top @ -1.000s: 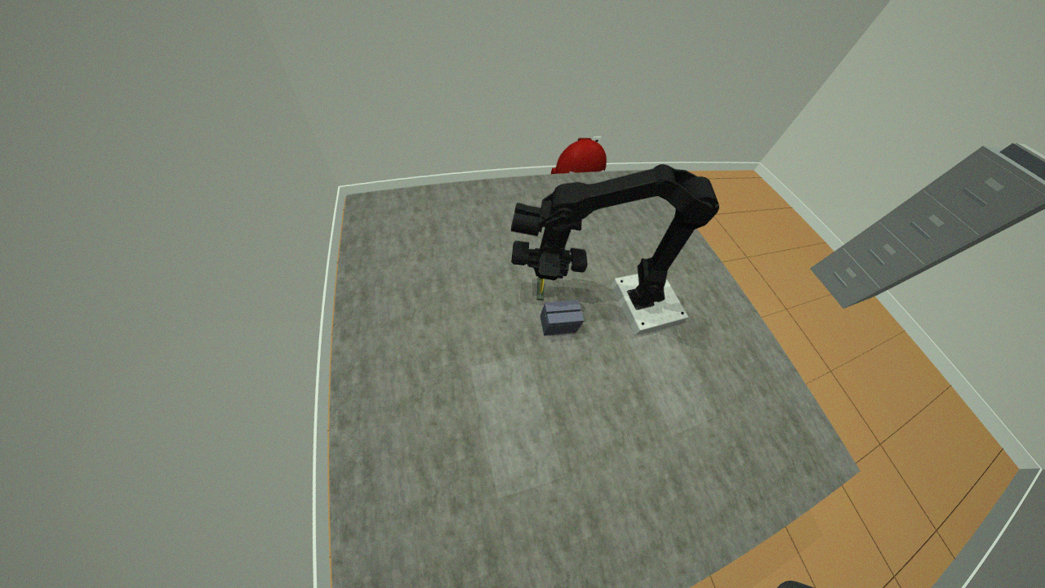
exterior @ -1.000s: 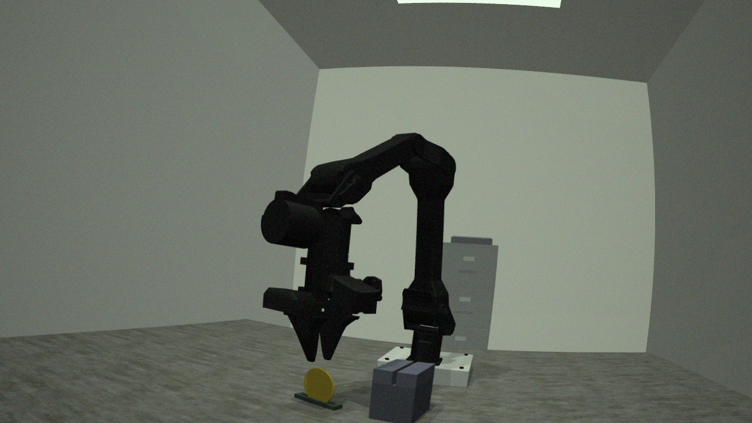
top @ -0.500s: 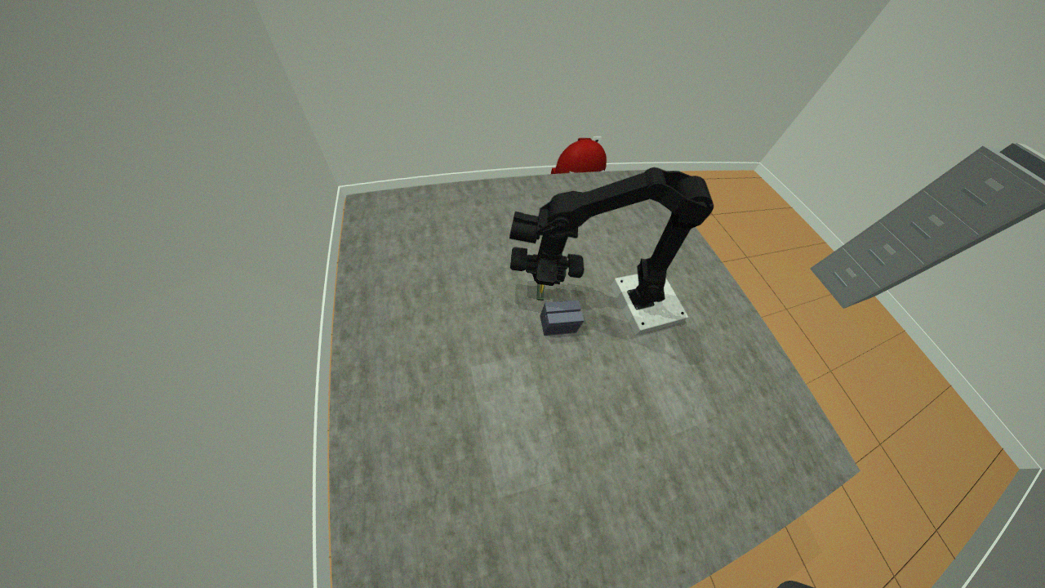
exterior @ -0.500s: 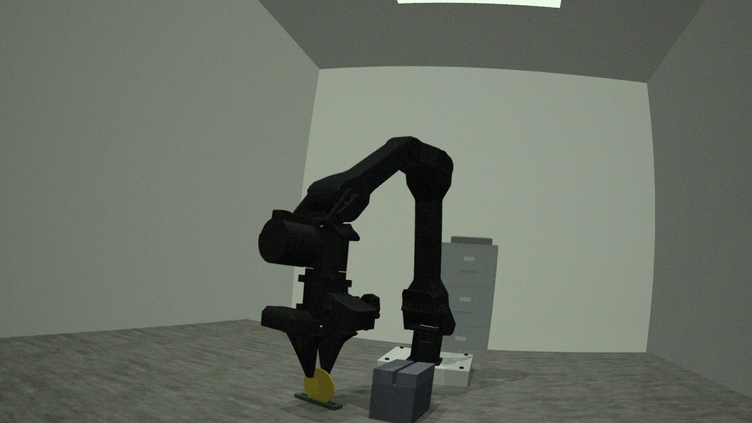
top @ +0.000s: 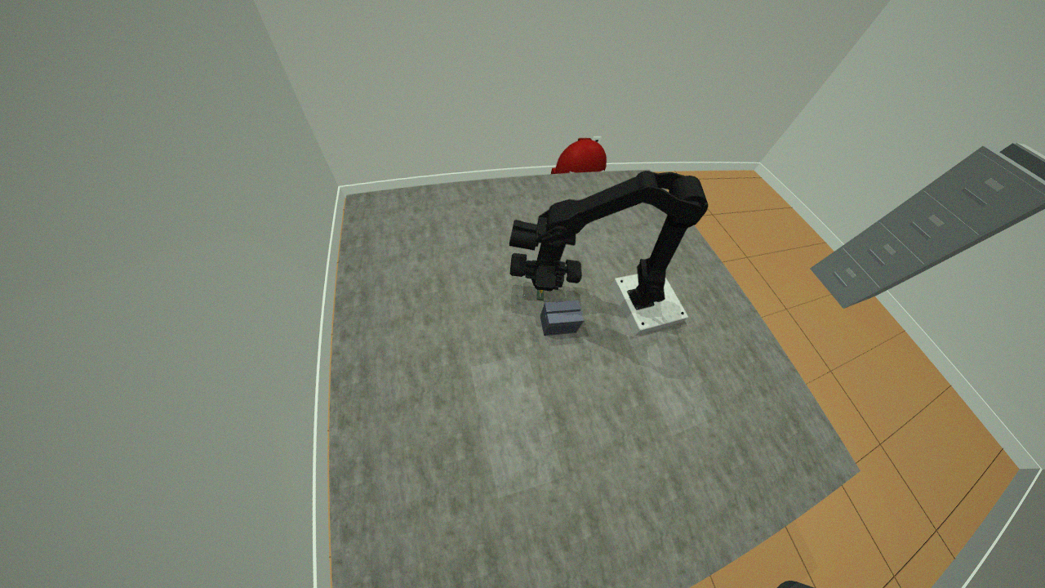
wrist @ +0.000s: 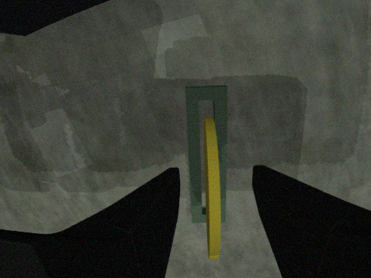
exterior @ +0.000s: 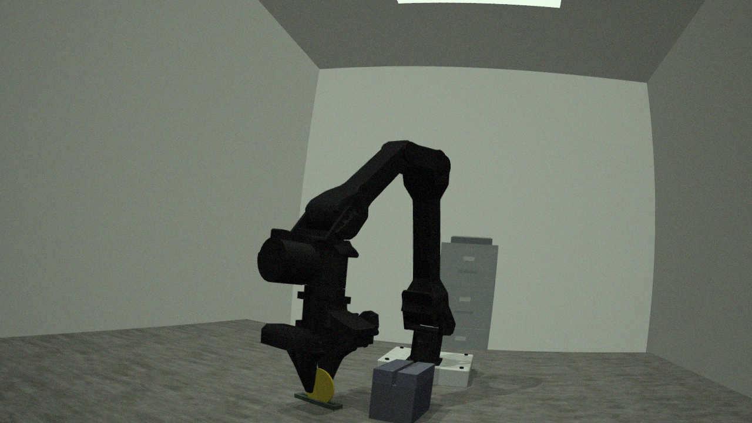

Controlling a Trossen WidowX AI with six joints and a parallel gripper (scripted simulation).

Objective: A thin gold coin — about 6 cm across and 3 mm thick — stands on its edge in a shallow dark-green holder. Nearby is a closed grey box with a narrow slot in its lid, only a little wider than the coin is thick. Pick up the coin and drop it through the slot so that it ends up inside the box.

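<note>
The gold coin lies 1 cm above my gripper tip.
</note>
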